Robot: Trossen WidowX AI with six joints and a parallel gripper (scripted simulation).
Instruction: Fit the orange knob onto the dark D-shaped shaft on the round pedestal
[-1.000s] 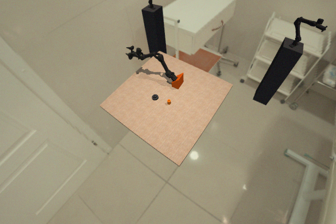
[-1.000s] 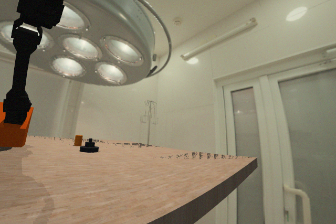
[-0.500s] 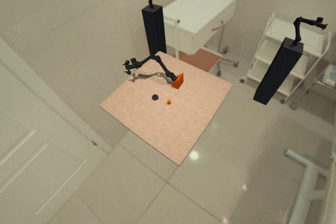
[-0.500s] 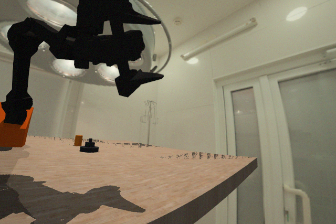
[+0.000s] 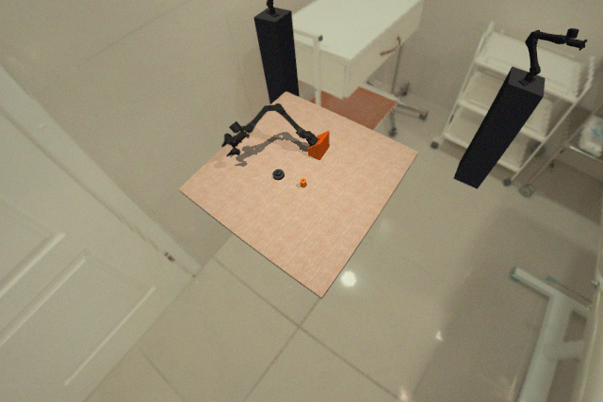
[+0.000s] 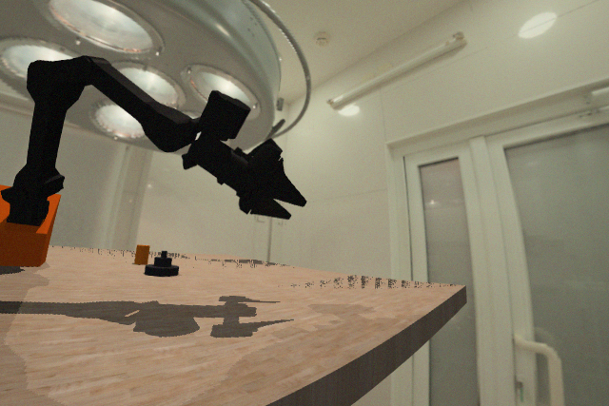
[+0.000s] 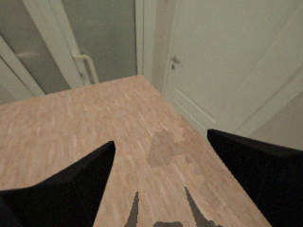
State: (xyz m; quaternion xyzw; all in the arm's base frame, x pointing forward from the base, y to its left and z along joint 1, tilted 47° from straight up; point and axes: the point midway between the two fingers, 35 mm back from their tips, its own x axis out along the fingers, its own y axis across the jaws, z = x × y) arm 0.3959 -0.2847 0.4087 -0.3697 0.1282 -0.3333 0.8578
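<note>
Now: gripper tip 590 mm to the right of the orange knob, 130 mm past it and 130 mm above it. From my gripper tip the other things lie so: dark round pedestal: 390 mm to the left, 130 mm below, 110 mm behind.
</note>
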